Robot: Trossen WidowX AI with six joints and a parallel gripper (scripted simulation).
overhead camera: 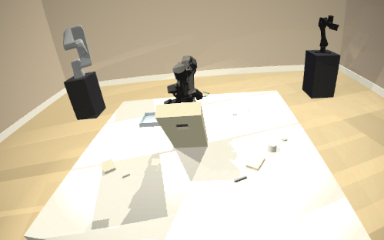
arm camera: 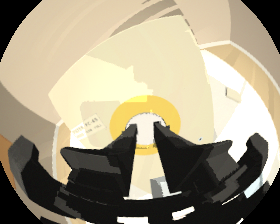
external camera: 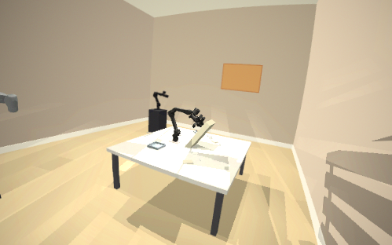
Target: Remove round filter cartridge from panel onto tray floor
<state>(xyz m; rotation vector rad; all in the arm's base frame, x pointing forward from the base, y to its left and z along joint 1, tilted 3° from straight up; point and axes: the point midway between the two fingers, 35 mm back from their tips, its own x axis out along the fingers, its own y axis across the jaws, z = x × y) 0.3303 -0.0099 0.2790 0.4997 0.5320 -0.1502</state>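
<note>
Right now my gripper tip is 1 cm short of the round filter cartridge and 1 cm above it. Also, from my gripper tip: beige service panel 8 cm below, 4 cm behind; then blue-grey tray 44 cm behind, 28 cm to the right, 24 cm below.
</note>
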